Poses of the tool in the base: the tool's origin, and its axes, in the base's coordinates. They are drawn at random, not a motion.
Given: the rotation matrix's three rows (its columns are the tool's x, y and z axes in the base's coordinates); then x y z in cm. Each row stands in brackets.
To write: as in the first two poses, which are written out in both.
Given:
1: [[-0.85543 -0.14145 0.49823], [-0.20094 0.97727 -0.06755], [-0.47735 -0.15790 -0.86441]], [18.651 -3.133 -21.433]
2: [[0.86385 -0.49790 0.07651], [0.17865 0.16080 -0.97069], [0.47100 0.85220 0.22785]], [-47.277 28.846 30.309]
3: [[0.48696 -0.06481 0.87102], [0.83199 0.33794 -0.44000], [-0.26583 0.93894 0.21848]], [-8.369 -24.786 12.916]
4: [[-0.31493 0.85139 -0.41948], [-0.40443 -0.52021 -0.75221], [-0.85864 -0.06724 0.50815]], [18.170 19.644 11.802]
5: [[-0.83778 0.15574 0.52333], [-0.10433 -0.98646 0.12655], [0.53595 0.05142 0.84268]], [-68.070 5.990 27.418]
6: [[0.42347 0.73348 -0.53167], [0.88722 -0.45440 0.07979], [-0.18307 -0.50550 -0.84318]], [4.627 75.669 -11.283]
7: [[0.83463 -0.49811 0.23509], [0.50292 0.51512 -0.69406], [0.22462 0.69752 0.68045]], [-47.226 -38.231 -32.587]
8: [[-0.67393 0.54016 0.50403], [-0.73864 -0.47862 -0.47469], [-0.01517 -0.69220 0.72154]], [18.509 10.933 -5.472]
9: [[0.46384 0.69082 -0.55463], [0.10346 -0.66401 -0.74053], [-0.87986 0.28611 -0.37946]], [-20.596 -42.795 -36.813]
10: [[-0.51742 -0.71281 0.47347], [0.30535 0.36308 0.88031], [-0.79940 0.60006 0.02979]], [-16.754 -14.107 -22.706]
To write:
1: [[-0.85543 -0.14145 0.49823], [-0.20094 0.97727 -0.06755], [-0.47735 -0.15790 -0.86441]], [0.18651 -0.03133 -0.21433]
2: [[0.86385 -0.49790 0.07651], [0.17865 0.16080 -0.97069], [0.47100 0.85220 0.22785]], [-0.47277 0.28846 0.30309]
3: [[0.48696 -0.06481 0.87102], [0.83199 0.33794 -0.44000], [-0.26583 0.93894 0.21848]], [-0.08369 -0.24786 0.12916]
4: [[-0.31493 0.85139 -0.41948], [-0.40443 -0.52021 -0.75221], [-0.85864 -0.06724 0.50815]], [0.18170 0.19644 0.11802]
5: [[-0.83778 0.15574 0.52333], [-0.10433 -0.98646 0.12655], [0.53595 0.05142 0.84268]], [-0.68070 0.05990 0.27418]
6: [[0.42347 0.73348 -0.53167], [0.88722 -0.45440 0.07979], [-0.18307 -0.50550 -0.84318]], [0.04627 0.75669 -0.11283]
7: [[0.83463 -0.49811 0.23509], [0.50292 0.51512 -0.69406], [0.22462 0.69752 0.68045]], [-0.47226 -0.38231 -0.32587]
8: [[-0.67393 0.54016 0.50403], [-0.73864 -0.47862 -0.47469], [-0.01517 -0.69220 0.72154]], [0.18509 0.10933 -0.05472]
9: [[0.46384 0.69082 -0.55463], [0.10346 -0.66401 -0.74053], [-0.87986 0.28611 -0.37946]], [-0.20596 -0.42795 -0.36813]
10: [[-0.51742 -0.71281 0.47347], [0.30535 0.36308 0.88031], [-0.79940 0.60006 0.02979]], [-0.16754 -0.14107 -0.22706]
